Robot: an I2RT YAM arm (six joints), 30 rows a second.
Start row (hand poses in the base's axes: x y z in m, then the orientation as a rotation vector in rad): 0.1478 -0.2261 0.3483 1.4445 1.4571 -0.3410
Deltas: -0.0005 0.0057 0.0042 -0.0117 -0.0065 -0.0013; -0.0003 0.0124 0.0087 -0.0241 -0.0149 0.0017; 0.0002 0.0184 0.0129 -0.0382 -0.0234 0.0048; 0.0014 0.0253 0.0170 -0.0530 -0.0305 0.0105; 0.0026 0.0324 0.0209 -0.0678 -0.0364 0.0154; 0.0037 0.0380 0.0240 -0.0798 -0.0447 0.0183; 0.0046 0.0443 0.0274 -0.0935 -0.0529 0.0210; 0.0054 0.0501 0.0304 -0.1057 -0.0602 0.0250; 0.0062 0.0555 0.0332 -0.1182 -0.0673 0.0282; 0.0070 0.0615 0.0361 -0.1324 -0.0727 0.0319; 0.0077 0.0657 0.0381 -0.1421 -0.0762 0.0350
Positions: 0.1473 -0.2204 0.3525 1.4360 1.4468 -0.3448; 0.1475 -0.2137 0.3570 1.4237 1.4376 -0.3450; 0.1480 -0.2077 0.3612 1.4099 1.4278 -0.3461; 0.1492 -0.2008 0.3653 1.3936 1.4206 -0.3472; 0.1504 -0.1937 0.3692 1.3779 1.4137 -0.3496; 0.1515 -0.1881 0.3723 1.3660 1.4047 -0.3495; 0.1524 -0.1818 0.3757 1.3529 1.3949 -0.3508; 0.1532 -0.1760 0.3787 1.3400 1.3873 -0.3509; 0.1540 -0.1706 0.3815 1.3275 1.3791 -0.3519; 0.1548 -0.1646 0.3844 1.3133 1.3720 -0.3549; 0.1555 -0.1604 0.3864 1.3032 1.3676 -0.3567
